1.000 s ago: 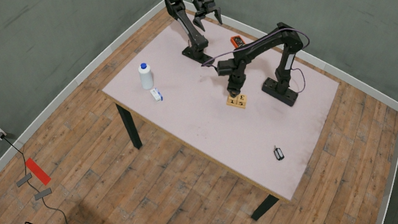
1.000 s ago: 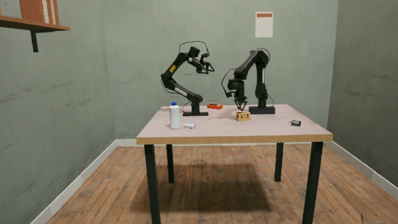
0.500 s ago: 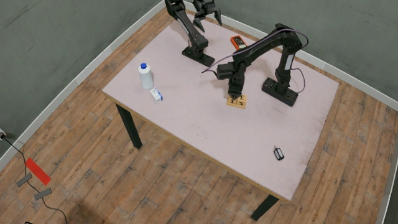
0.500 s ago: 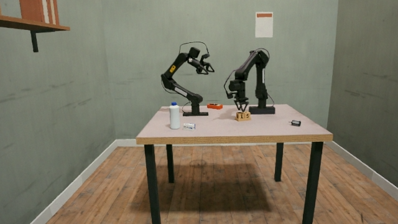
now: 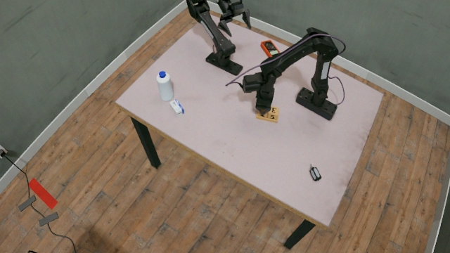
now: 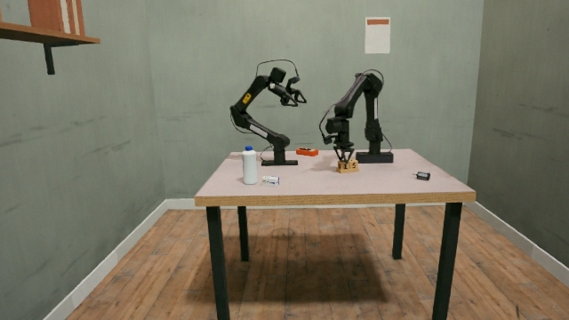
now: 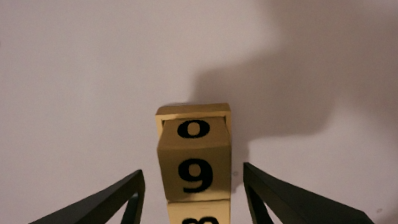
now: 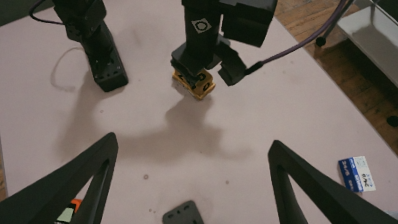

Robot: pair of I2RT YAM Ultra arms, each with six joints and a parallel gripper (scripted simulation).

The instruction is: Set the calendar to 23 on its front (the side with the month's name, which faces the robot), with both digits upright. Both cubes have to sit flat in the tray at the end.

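My left gripper is now 30 mm above the number cube. Also, from my left hand: wooden tray: 10 mm behind, 20 mm to the left, 50 mm below; then white bottle: 140 mm ahead, 450 mm to the right, 20 mm above; then black object: 150 mm ahead, 330 mm to the left, 40 mm below.
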